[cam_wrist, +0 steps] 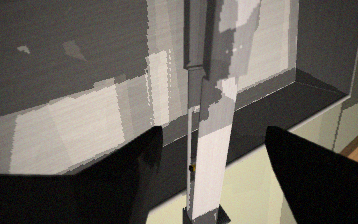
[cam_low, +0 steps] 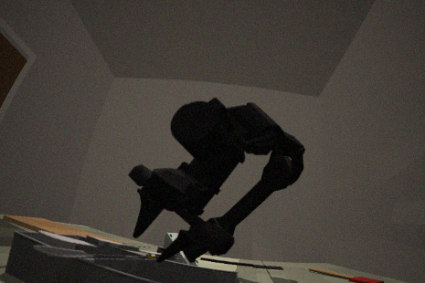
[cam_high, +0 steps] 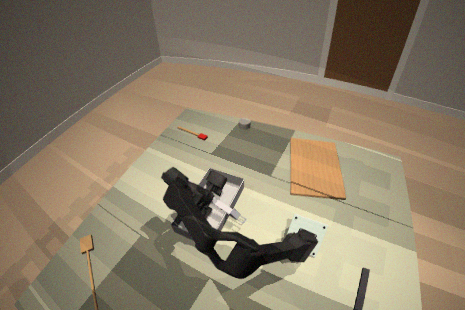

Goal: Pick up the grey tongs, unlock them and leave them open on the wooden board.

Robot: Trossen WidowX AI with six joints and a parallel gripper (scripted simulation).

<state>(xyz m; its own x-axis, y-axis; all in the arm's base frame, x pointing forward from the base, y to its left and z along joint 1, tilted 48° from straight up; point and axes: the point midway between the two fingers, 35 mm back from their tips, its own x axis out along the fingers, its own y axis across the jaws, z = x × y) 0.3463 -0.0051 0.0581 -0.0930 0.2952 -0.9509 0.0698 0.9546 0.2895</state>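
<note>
The roasting tin lies 5 cm below my gripper tip, 3 cm ahead of it and 1 cm to the right of it. Round my gripper tip: dark bar (59 cm behind, 16 cm to the left, 7 cm below); wooden board (42 cm to the right, 28 cm behind, 7 cm below).
</note>
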